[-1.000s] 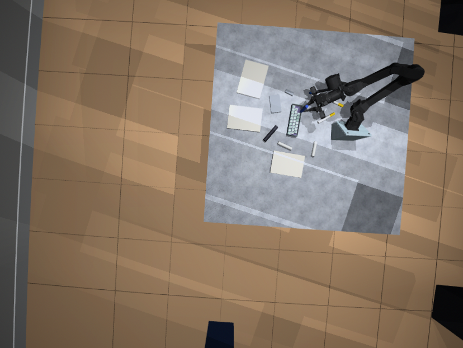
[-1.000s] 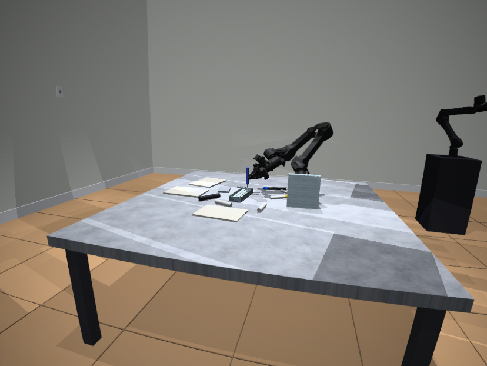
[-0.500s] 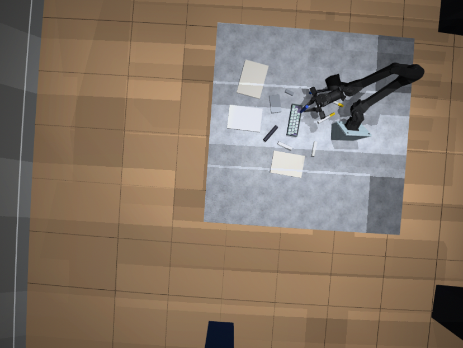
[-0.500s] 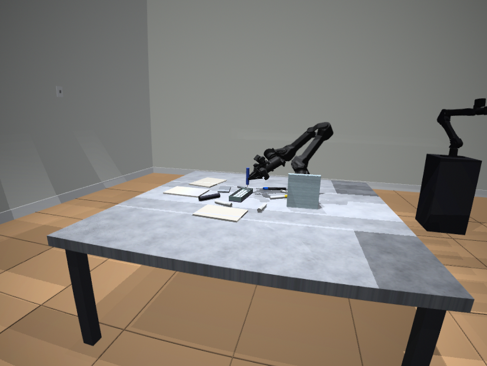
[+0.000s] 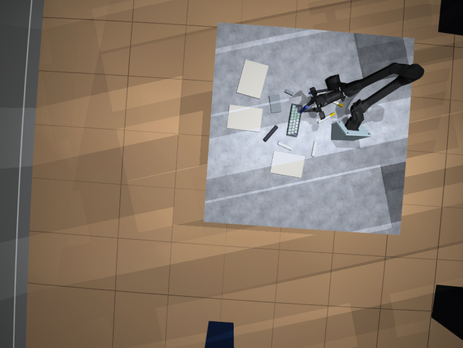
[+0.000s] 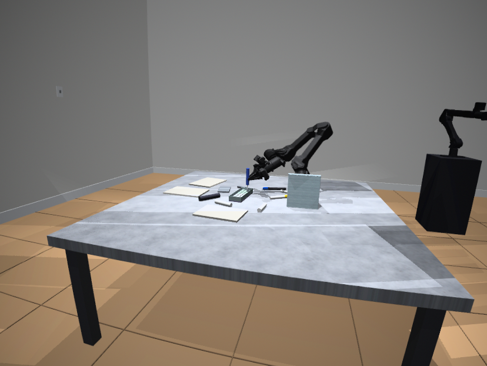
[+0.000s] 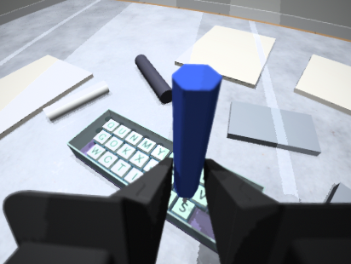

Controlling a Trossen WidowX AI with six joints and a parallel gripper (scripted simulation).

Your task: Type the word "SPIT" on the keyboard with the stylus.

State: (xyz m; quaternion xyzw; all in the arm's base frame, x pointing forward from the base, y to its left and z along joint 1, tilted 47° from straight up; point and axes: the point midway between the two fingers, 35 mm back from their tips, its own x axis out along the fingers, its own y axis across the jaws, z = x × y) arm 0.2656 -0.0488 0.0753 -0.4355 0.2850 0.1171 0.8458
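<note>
My gripper tip is now 150 mm short of the grey slab, 80 mm above it and 50 mm to the left of it. From my gripper tip the other things lie so: blue stylus 20 mm below.
</note>
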